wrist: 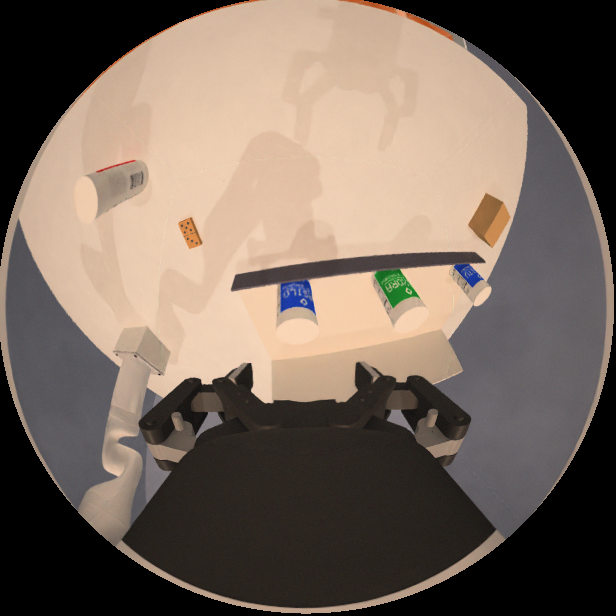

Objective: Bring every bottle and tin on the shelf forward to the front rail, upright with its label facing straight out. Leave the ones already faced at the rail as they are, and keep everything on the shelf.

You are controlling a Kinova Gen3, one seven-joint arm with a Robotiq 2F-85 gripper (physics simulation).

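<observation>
In the wrist view I look down on the shelf from above. A dark front rail [356, 268] crosses the middle. Just behind it stand three items: a blue-labelled tin [296, 310], a green-labelled tin [399, 298] and a smaller blue-labelled one [471, 282] at the right end. Their labels show toward the rail. My gripper [304, 376] is open and empty, above the shelf's rear edge, behind the blue tin and apart from it. A grey and white can [109, 189] with a barcode and red stripe stands far left, off the shelf.
A small orange dotted block [190, 232] and a brown box [489, 219] lie on the tabletop beyond the rail. A pale camera post [129, 402] stands at the lower left beside my gripper. The table edge curves on both sides.
</observation>
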